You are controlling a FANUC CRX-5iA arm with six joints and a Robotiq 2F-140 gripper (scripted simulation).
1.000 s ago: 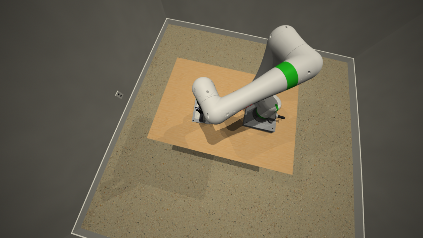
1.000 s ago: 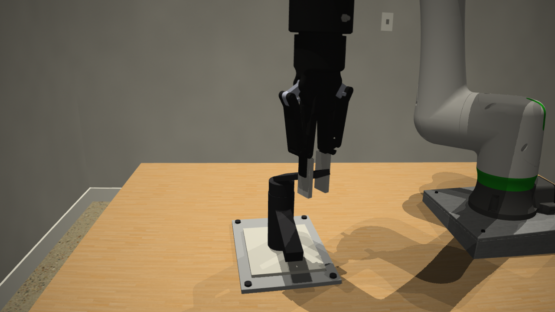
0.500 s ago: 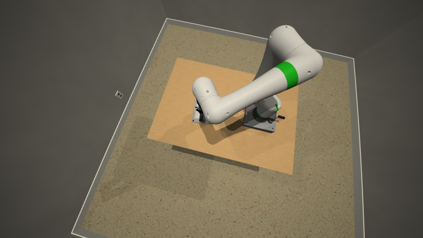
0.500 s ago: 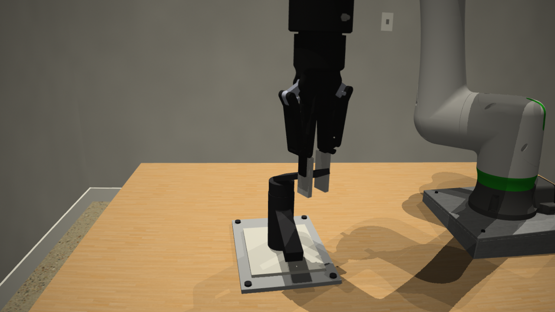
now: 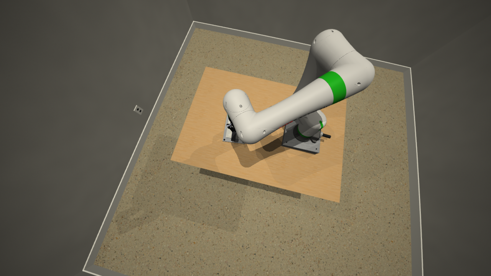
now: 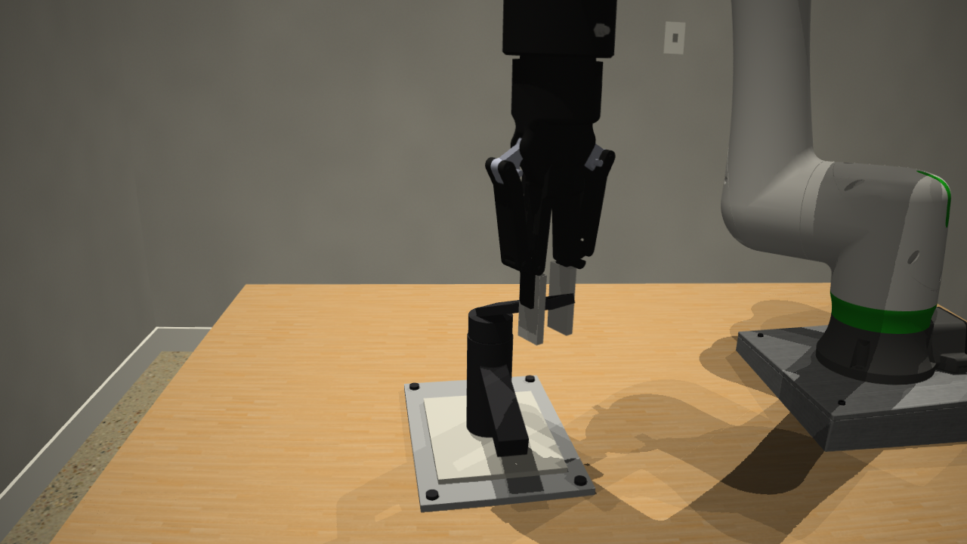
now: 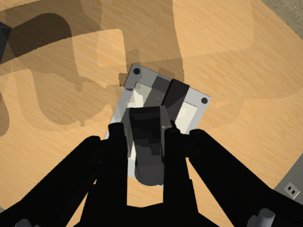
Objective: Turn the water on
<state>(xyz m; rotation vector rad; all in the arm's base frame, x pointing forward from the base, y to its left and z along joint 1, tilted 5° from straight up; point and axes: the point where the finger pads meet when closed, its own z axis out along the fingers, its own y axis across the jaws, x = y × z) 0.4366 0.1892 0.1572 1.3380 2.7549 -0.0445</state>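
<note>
My gripper is now 20 mm short of the lever, 30 mm to the left of it and 20 mm above it. Round my hand: black tap: 40 mm ahead, 50 mm to the right, 80 mm below.
</note>
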